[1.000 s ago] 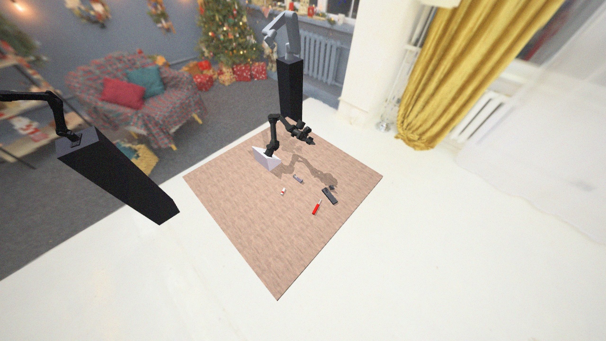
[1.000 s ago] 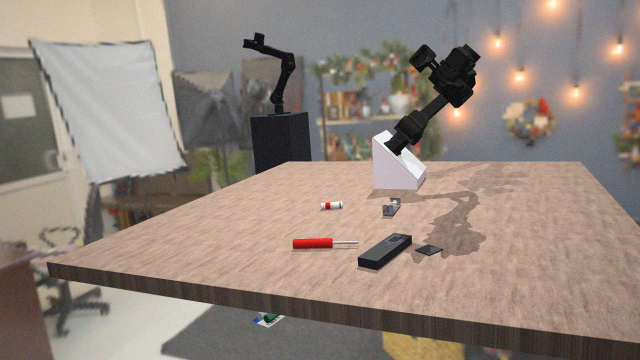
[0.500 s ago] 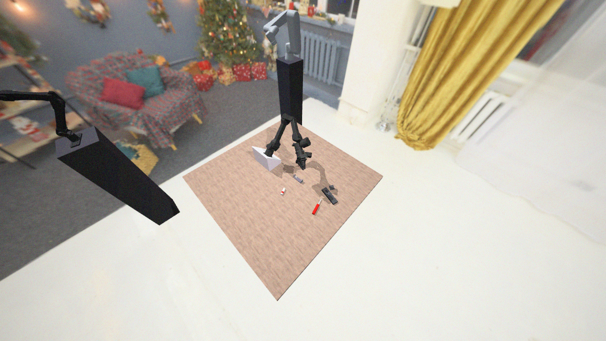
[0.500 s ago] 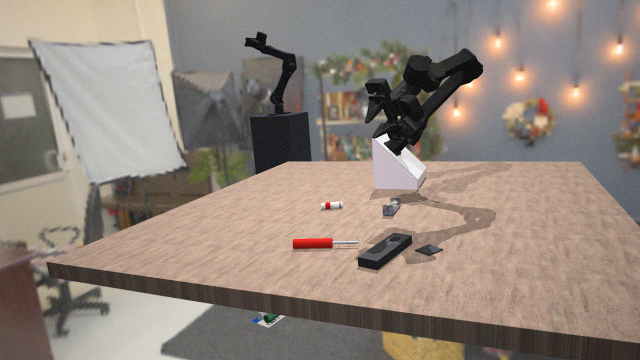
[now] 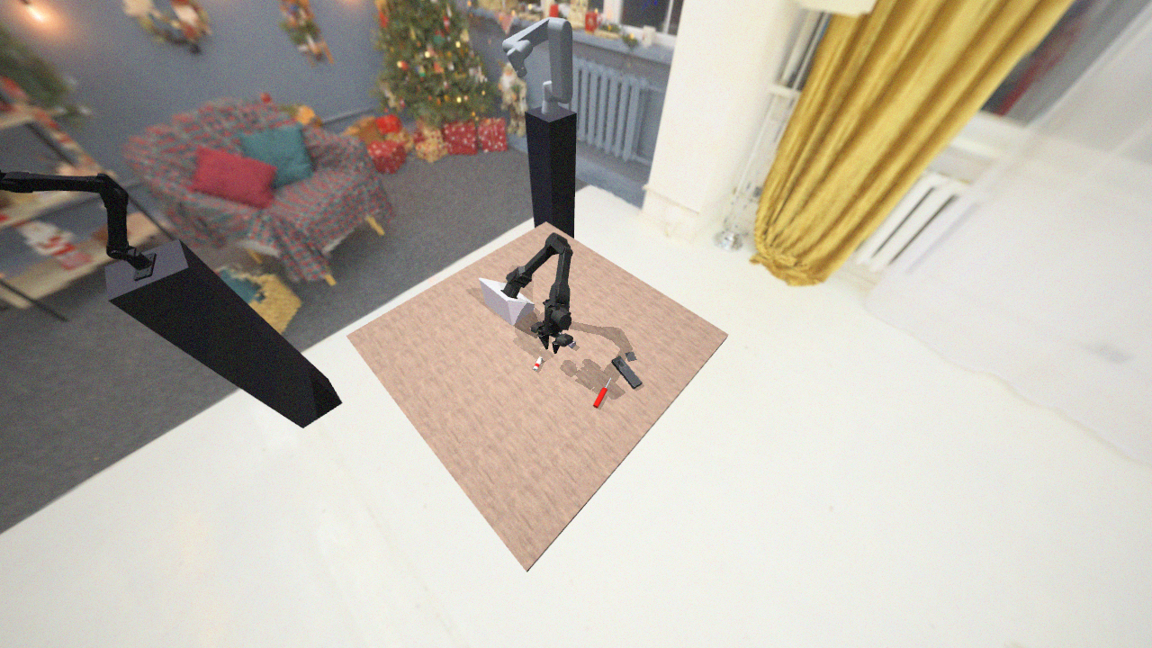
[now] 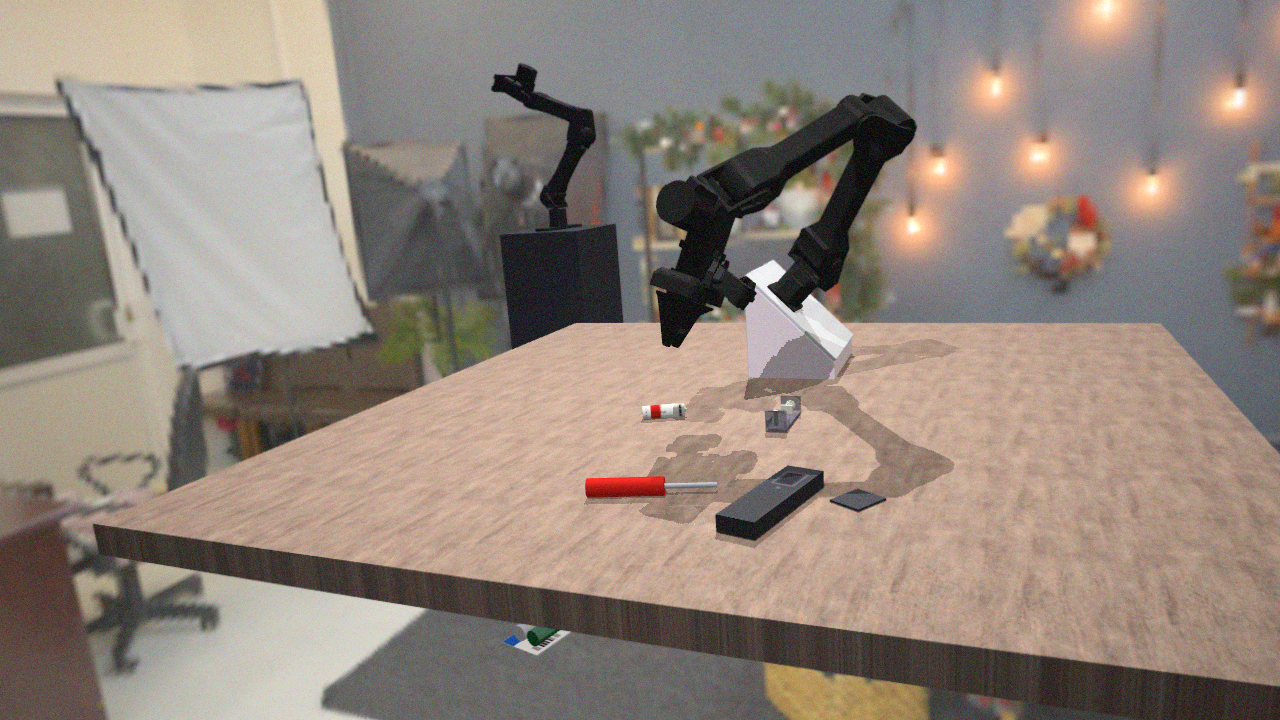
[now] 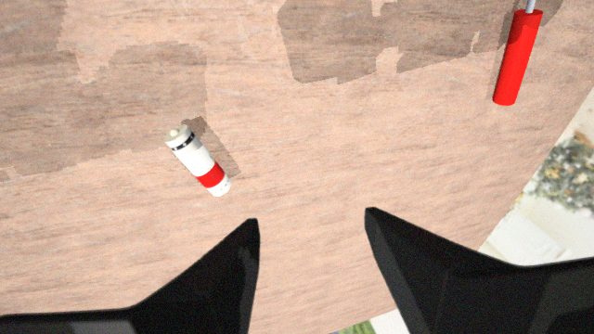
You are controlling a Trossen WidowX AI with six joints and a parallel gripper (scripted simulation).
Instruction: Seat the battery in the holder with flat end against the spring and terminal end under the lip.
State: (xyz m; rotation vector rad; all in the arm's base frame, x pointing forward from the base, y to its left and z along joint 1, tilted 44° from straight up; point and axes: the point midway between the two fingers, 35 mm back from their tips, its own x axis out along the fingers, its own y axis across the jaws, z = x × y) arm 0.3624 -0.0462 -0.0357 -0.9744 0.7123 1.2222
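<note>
My gripper tip is now 11 cm above the battery, 5 cm past it and 4 cm to the left of it. Also, from my gripper tip: dark cover plate (29 cm to the left, 21 cm ahead, 12 cm below); then red-handled screwdriver (24 cm ahead, 11 cm below, 7 cm to the left); then black remote (25 cm ahead, 21 cm to the left, 11 cm below).
</note>
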